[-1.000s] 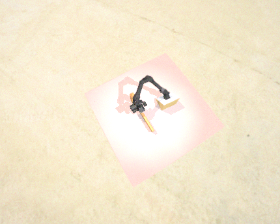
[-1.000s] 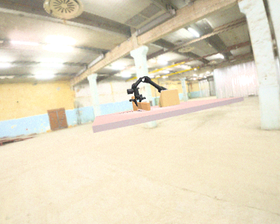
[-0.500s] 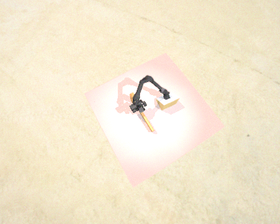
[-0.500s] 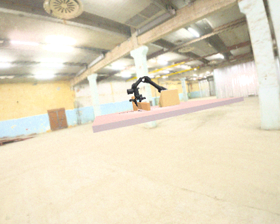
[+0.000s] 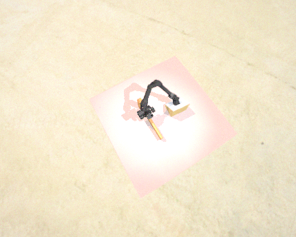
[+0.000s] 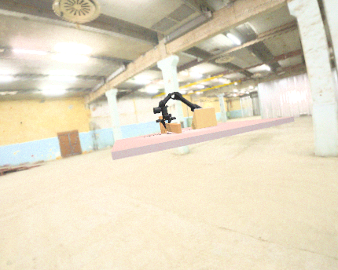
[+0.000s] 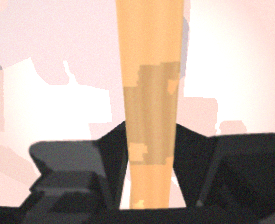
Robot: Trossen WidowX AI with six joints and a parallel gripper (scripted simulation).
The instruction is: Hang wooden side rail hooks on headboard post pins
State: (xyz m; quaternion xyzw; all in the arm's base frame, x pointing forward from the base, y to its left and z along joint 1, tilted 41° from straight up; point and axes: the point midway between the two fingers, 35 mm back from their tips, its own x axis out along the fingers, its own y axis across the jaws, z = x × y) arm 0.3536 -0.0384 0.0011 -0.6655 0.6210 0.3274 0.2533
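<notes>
Right now the headboard post is 2 cm ahead of my gripper tip, 14 cm to the right of it and 4 cm above it.
</notes>
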